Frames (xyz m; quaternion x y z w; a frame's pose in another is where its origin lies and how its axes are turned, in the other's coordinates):
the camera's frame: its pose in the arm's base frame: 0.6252 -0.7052 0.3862 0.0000 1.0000 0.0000 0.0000
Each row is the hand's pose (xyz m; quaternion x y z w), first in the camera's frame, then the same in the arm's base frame.
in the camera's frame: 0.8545 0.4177 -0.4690 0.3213 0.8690 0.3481 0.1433
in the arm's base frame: -0.2293 -0.2875 0.8552 -0.3481 -0.1433 0.3213 0.8690
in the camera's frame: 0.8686 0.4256 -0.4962 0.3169 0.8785 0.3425 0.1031
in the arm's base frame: -0.2434 -0.2796 0.8824 -0.3425 -0.1031 0.3169 0.8784
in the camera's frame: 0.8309 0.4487 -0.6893 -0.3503 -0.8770 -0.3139 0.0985
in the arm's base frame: -0.2057 -0.2565 1.0755 -0.3139 0.0985 0.3503 0.8770
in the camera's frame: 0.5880 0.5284 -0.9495 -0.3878 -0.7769 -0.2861 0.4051
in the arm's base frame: 0.0372 -0.1768 1.3357 -0.2861 0.4051 0.3878 0.7769
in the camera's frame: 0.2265 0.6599 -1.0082 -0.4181 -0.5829 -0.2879 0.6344
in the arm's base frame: 0.3987 -0.0453 1.3944 -0.2879 0.6344 0.4181 0.5829
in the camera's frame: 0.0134 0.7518 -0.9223 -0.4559 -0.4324 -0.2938 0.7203
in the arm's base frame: 0.6118 0.0466 1.3085 -0.2938 0.7203 0.4559 0.4324
